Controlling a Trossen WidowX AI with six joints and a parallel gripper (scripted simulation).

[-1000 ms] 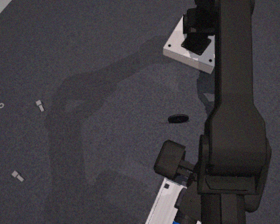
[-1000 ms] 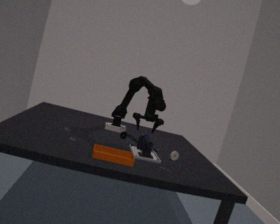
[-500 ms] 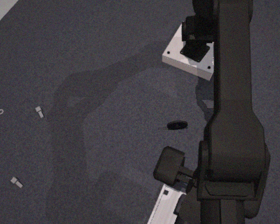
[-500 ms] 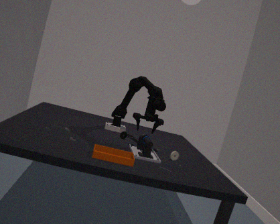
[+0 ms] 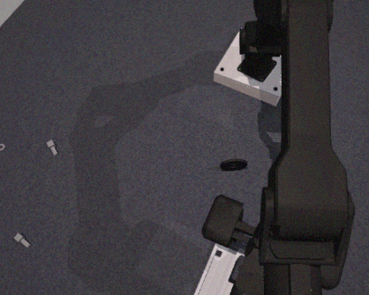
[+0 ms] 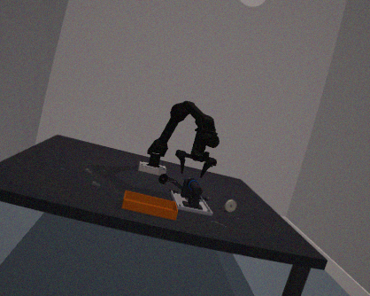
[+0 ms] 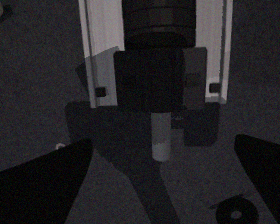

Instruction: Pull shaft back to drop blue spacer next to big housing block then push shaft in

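Right now my gripper tip is 50 mm short of the grey shaft, 20 mm above it and 10 mm to the right of it. The rest, counted from my gripper tip: black disc (130 mm to the right, 120 mm behind, 70 mm below); white disc (200 mm to the left, 80 mm ahead, 70 mm below); blue spacer (90 mm ahead, 20 mm to the left, 20 mm below).
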